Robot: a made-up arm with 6 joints.
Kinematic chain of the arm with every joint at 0, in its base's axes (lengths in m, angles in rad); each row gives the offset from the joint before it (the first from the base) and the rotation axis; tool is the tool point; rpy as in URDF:
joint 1: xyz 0 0 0.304 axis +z
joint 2: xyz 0 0 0 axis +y
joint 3: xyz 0.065 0 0.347 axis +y
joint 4: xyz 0.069 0 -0.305 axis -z
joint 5: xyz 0 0 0 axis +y
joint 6: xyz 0.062 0 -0.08 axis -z
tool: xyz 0 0 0 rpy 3.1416 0 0
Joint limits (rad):
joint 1: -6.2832..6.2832
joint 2: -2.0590..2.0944
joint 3: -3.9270..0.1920
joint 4: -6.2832..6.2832
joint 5: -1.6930..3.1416
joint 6: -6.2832..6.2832
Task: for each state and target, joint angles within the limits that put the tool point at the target. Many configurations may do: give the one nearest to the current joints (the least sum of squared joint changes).
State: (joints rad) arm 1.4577 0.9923 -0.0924 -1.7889 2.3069 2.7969
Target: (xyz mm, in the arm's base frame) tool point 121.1 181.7 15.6
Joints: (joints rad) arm 1.4249 1.3812 -0.5558 -1.9618 2.1703 2.7969
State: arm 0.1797 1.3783 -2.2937 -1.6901 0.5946 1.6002
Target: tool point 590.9 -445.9 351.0
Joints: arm -0.6395 1.0545 -2.2903 -1.6877 0.7103 1.6002
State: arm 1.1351 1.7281 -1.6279 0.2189 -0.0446 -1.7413
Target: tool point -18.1 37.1 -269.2
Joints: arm 1.7947 2.0944 -1.2399 -0.2287 0.2367 -1.7413
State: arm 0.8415 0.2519 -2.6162 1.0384 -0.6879 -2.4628
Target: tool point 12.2 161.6 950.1
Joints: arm 1.8083 0.2407 -2.8594 0.5262 -1.1064 -2.4628
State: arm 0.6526 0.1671 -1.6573 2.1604 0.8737 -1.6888
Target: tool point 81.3 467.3 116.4
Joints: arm 1.3533 0.8328 -1.0674 2.1134 0.9096 -1.6888
